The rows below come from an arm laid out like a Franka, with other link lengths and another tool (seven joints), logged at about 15 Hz.
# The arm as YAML. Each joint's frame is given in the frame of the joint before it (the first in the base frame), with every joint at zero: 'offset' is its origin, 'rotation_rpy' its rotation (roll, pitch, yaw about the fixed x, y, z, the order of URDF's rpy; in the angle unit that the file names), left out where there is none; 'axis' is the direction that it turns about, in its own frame. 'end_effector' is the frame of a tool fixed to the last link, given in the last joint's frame.
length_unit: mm
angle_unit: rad
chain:
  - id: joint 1
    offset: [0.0, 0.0, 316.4]
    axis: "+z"
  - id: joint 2
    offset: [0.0, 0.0, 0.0]
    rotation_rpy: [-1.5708, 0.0, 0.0]
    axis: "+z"
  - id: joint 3
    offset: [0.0, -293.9, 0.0]
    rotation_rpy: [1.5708, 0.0, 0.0]
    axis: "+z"
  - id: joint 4
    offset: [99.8, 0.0, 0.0]
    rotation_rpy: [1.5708, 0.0, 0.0]
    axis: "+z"
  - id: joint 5
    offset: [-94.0, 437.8, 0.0]
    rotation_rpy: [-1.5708, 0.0, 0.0]
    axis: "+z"
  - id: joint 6
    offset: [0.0, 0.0, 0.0]
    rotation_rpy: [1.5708, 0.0, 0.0]
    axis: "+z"
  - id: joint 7
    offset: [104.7, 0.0, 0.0]
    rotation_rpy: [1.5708, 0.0, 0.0]
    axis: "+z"
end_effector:
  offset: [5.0, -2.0, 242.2]
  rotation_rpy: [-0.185, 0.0, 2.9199]
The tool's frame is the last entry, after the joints.
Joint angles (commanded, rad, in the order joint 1, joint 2, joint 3, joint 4, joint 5, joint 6, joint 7), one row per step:
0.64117, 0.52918, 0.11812, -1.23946, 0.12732, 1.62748, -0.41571
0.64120, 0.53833, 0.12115, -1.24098, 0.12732, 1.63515, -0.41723
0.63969, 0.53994, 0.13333, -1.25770, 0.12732, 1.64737, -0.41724
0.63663, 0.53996, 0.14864, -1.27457, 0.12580, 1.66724, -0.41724
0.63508, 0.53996, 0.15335, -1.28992, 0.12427, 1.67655, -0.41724
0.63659, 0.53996, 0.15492, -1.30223, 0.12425, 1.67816, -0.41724
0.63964, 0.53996, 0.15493, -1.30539, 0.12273, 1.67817, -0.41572
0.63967, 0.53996, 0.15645, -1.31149, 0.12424, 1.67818, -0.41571
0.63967, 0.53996, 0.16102, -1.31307, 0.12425, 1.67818, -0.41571
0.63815, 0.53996, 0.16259, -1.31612, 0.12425, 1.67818, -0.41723
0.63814, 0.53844, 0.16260, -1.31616, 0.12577, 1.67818, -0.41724
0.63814, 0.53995, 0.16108, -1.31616, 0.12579, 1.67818, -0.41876
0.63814, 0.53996, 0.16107, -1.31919, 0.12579, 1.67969, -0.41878
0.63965, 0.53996, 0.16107, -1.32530, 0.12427, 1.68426, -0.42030
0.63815, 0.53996, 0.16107, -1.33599, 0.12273, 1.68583, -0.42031
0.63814, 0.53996, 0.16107, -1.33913, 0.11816, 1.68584, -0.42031
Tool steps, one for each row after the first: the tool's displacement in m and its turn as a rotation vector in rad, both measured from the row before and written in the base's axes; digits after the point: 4 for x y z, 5 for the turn. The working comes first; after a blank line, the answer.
Tool pose at each row, in the base's axes (x y z in m, rotation vector in rad; the steps are taken from these numbers as rounded here):
0.5323, 0.5383, 0.2775, 1.79526, -2.20078, -0.46343
0.5318, 0.5405, 0.2706, 1.79588, -2.19558, -0.46578
0.5256, 0.5449, 0.2623, 1.79894, -2.18249, -0.47141
0.5204, 0.5509, 0.2559, 1.80936, -2.17477, -0.47860
0.5176, 0.5511, 0.2488, 1.80683, -2.16897, -0.47764
0.5135, 0.5509, 0.2427, 1.80175, -2.15911, -0.47539
0.5113, 0.5517, 0.2410, 1.80131, -2.15552, -0.47171
0.5089, 0.5516, 0.2380, 1.79775, -2.14988, -0.47305
0.5063, 0.5535, 0.2375, 1.80062, -2.14426, -0.47503
0.5056, 0.5530, 0.2361, 1.79998, -2.14084, -0.47549
0.5055, 0.5533, 0.2373, 1.80067, -2.14160, -0.47767
0.5062, 0.5525, 0.2360, 1.79979, -2.14082, -0.47693
0.5057, 0.5522, 0.2346, 1.79850, -2.14000, -0.47650
0.5046, 0.5524, 0.2317, 1.80048, -2.13680, -0.47360
0.5034, 0.5498, 0.2263, 1.79273, -2.13266, -0.46946
0.5034, 0.5485, 0.2244, 1.79205, -2.13097, -0.46235

-0.0005, 0.0022, -0.0069, 0.00004, 0.00364, 0.00280
-0.0062, 0.0044, -0.0083, 0.00063, 0.00823, 0.00773
-0.0052, 0.0060, -0.0064, 0.00666, 0.00135, 0.00778
-0.0028, 0.0002, -0.0071, -0.00359, 0.00464, 0.00221
-0.0041, -0.0002, -0.0061, -0.00683, 0.00812, 0.00351
-0.0022, 0.0008, -0.0017, -0.00360, 0.00127, 0.00224
-0.0024, -0.0001, -0.0030, -0.00260, 0.00584, 0.00140
-0.0026, 0.0019, -0.0005, 0.00078, 0.00254, 0.00405
-0.0007, -0.0005, -0.0014, -0.00109, 0.00260, 0.00155
-0.0001, 0.0003, 0.0012, 0.00190, -0.00014, -0.00041
0.0007, -0.0008, -0.0013, -0.00111, 0.00072, 0.00015
-0.0005, -0.0003, -0.0014, -0.00112, 0.00107, -0.00004
-0.0011, 0.0002, -0.0029, -0.00186, -0.00005, 0.00298
-0.0012, -0.0026, -0.0054, -0.00746, 0.00540, -0.00047
0.0000, -0.0013, -0.0019, -0.00522, -0.00092, 0.00160

